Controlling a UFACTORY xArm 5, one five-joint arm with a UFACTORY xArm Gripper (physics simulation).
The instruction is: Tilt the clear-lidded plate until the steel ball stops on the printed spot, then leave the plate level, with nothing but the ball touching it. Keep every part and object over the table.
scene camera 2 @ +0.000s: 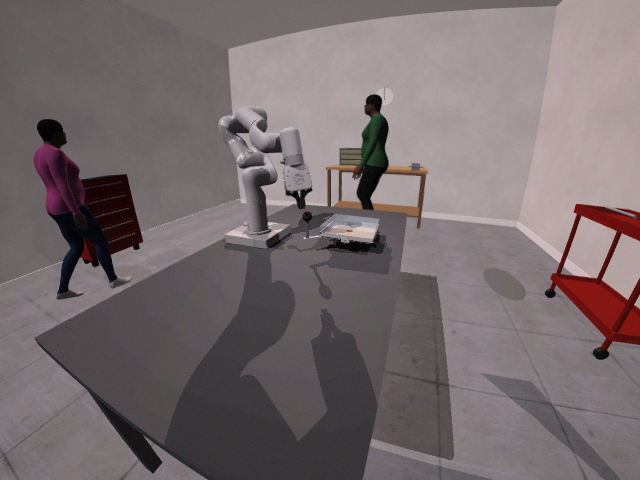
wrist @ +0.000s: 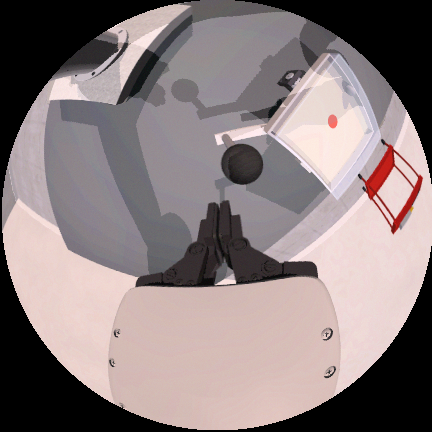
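Note:
The clear-lidded plate (scene camera 2: 360, 238) (wrist: 312, 159) stands on its dark support at the table's far end; a slight tilt is hard to judge. The red printed spot (scene camera 2: 349, 230) (wrist: 332, 121) shows near its middle. A blurred grey shape, seemingly the steel ball (wrist: 349, 88), is near the plate's upper right side in the wrist view, away from the spot. A black knob (scene camera 2: 307, 216) (wrist: 242, 164) tops a post on the plate's white side arm (wrist: 246, 134). My gripper (scene camera 2: 301, 206) (wrist: 221, 215) is shut and empty, apart from the knob, with its tips slightly higher.
The robot's pale base (scene camera 2: 240, 236) (wrist: 145, 42) is on the dark table (scene camera 2: 170, 330) (wrist: 165, 140), left of the plate in the scene view. A red cart (scene camera 2: 613, 217) (wrist: 381, 172) stands off the table. Two people stand on the floor near a red cabinet (scene camera 2: 111, 211) and a wooden bench (scene camera 2: 379, 168).

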